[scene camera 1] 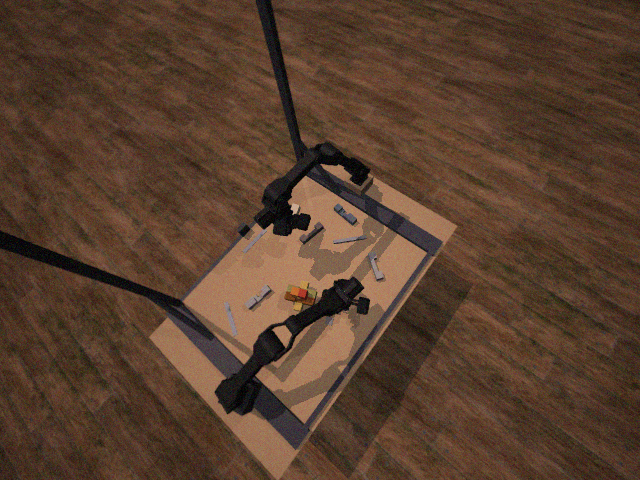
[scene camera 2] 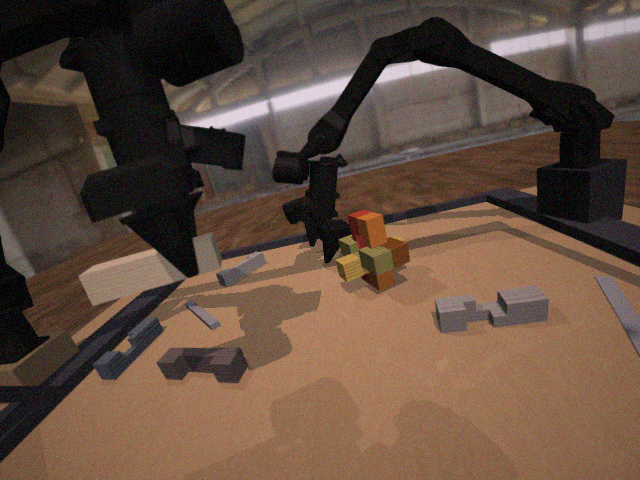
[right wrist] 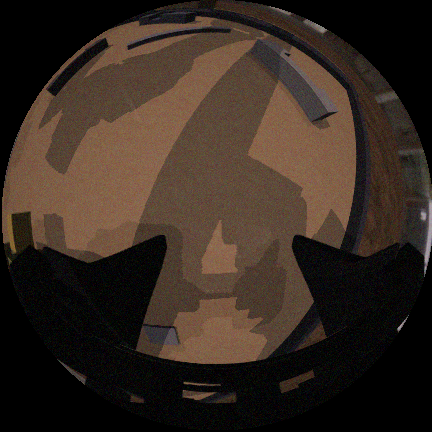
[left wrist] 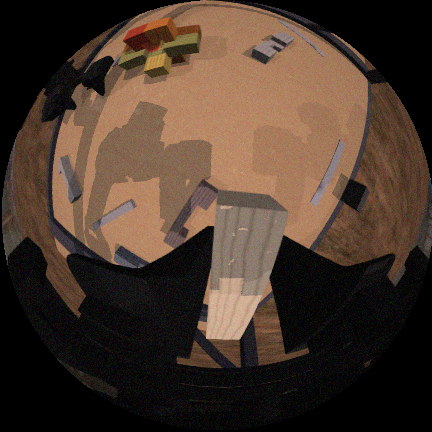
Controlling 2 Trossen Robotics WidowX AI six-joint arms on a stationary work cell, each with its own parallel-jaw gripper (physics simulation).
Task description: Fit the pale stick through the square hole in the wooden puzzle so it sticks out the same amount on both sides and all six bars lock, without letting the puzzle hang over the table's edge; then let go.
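Frame: origin at the left arm's base, x ahead, y left, z up, level; metres.
Seen in the pictures: left gripper, fingertip midpoint: (scene camera 2: 194, 270) (left wrist: 238, 233); right gripper, fingertip midpoint: (scene camera 2: 319, 254) (right wrist: 231, 242) (left wrist: 88, 100); left arm's base at its link origin: (scene camera 1: 358, 178) (scene camera 2: 22, 350); right arm's base at its link origin: (scene camera 1: 236, 394) (scene camera 2: 579, 164).
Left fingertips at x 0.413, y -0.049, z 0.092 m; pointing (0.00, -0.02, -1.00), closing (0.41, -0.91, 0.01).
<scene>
Pixels of each thing's top centre, then the offset from my left fingertips to it.
- pale stick at its top centre: (left wrist: 233, 309) (scene camera 2: 147, 250) (scene camera 1: 291, 216) dx -0.031, dy -0.012, dz +0.034 m
- dark brown notched bar at its top centre: (scene camera 2: 196, 355) (left wrist: 186, 219) (scene camera 1: 311, 231) dx -0.074, dy +0.034, dz -0.127 m
- grey bar at its top centre: (right wrist: 299, 67) (scene camera 2: 240, 262) (left wrist: 63, 179) (scene camera 1: 375, 264) dx -0.122, dy +0.356, dz -0.127 m
The pale stick (scene camera 1: 295, 208) (scene camera 2: 129, 276) (left wrist: 242, 255) is held roughly level above the table near its edge strip, well apart from the puzzle. My left gripper (scene camera 2: 190, 266) (left wrist: 238, 233) is shut on it, and the stick runs out past both sides of the fingers. The wooden puzzle (scene camera 1: 301, 293) (scene camera 2: 376, 259) (left wrist: 182, 44) of red, orange, green and yellow bars stands on the table; a yellow bar end shows in the left wrist view. The square hole cannot be made out. My right gripper (scene camera 2: 319, 250) (right wrist: 231, 242) is open and empty, low beside the puzzle.
A dark brown notched bar (scene camera 1: 311, 232) (scene camera 2: 202, 364) (left wrist: 191, 212), a blue-grey one (scene camera 1: 344, 213) (scene camera 2: 131, 346) and a light grey one (scene camera 1: 258, 297) (scene camera 2: 523, 306) lie on the table. Another grey bar (scene camera 1: 375, 266) (right wrist: 297, 82) lies near the far edge strip. Thin strips lie among them.
</scene>
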